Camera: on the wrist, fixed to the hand. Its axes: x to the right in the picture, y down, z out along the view.
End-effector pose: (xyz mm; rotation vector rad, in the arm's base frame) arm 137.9 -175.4 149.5 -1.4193 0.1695 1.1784
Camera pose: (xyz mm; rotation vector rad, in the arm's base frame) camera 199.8 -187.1 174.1 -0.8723 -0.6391 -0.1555
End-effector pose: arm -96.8 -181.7 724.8 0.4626 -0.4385 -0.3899
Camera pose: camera -88.9 -218.4 668.6 1.0332 -0.0191 -1.8203
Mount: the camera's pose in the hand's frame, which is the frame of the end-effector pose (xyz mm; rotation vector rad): 5.6 -56.5 -36.7 0.2776 0.0247 -1.5444
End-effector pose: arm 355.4 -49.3 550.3 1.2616 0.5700 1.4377
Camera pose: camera 345.8 -16.9 491.7 0.5933 1.3644 0.0601
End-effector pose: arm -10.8 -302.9 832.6 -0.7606 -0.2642 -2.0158
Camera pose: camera -75.0 -293.3 813.6 0.2151 1.0872 2.5024
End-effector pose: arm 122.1 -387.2 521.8 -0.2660 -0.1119 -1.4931
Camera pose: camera 63.2 -404.7 493.7 0.1456 -0.5948 -2.9633
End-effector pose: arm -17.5 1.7 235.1 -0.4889 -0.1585 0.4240
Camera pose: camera 16.7 -56.4 230.8 0.0002 -0.3913 -1.0613
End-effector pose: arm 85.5 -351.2 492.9 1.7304 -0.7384 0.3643
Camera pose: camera 131.0 -310.1 464.4 2.0298 0.7910 -0.6053
